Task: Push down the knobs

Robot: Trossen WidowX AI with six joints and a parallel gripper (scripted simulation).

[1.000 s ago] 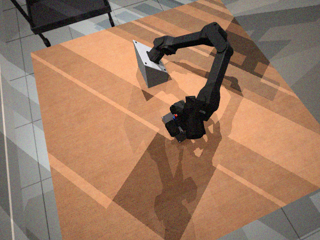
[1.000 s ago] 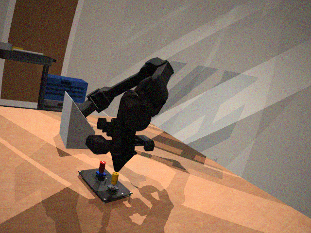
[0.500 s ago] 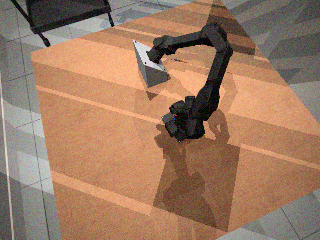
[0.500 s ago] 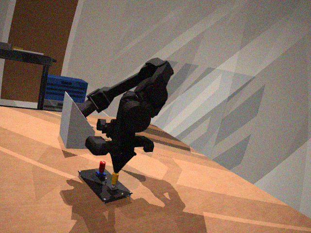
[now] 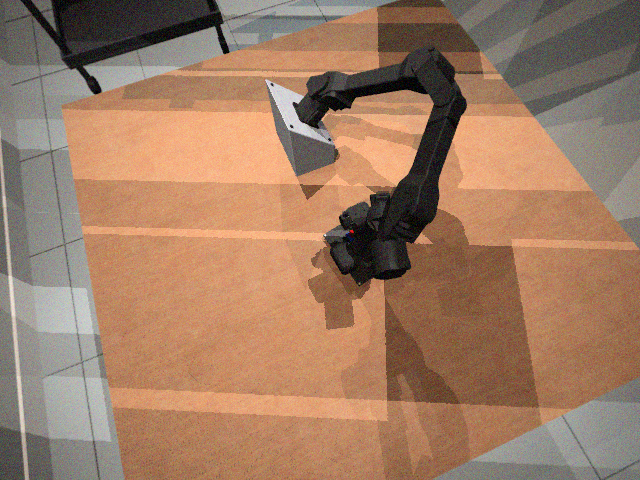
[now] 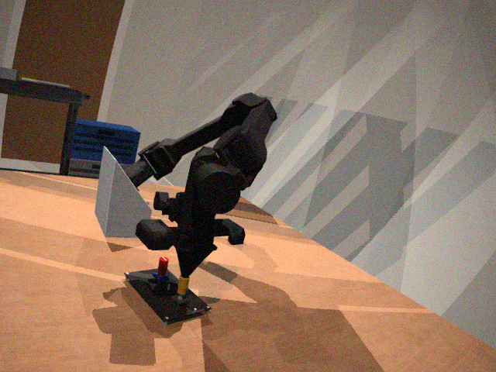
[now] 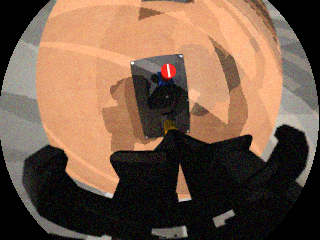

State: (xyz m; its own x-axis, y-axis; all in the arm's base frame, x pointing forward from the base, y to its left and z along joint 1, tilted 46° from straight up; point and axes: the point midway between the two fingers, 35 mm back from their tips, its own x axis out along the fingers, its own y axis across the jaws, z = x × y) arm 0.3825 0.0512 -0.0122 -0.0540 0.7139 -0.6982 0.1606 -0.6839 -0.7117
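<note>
My gripper tip is 20 mm above the yellow knob. From my gripper tip the other things lie so: red knob: 80 mm behind, 10 mm to the right, 20 mm below.
</note>
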